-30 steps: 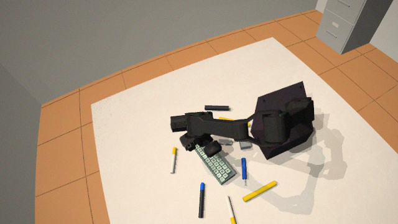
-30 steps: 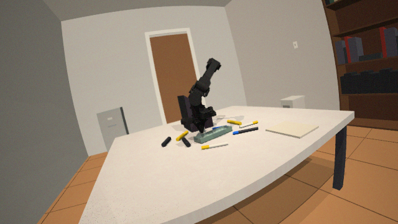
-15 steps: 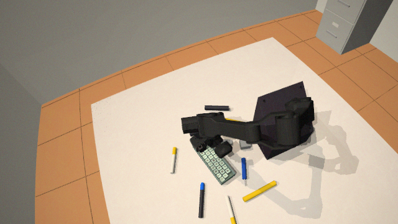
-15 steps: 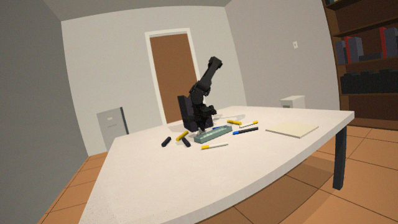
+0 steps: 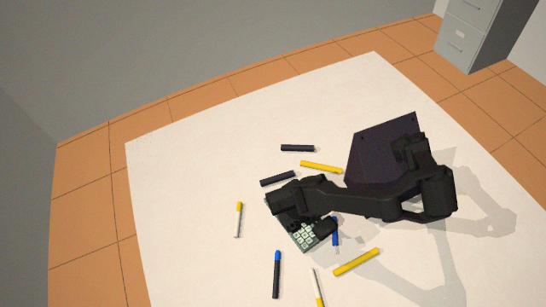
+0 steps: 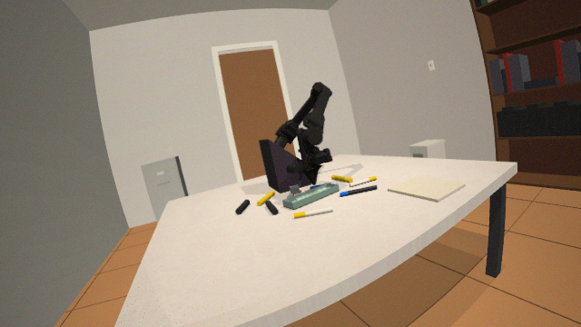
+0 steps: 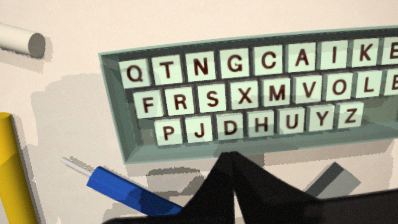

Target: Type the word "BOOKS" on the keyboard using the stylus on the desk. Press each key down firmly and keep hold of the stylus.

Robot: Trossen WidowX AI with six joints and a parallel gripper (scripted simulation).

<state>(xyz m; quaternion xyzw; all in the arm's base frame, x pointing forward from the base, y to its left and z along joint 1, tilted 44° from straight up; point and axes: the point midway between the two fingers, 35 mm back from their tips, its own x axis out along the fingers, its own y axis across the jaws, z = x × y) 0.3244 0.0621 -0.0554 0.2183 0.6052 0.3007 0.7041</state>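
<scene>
The blue stylus lies 50 mm behind my gripper tip, 90 mm to the left of it and 30 mm below it. The rest, counted from my gripper tip: notepad: 360 mm ahead, 230 mm to the left, 40 mm below; grey block: 120 mm behind, 40 mm to the right, 30 mm below; yellow cylinder: 140 mm behind, 160 mm to the right, 30 mm below.
</scene>
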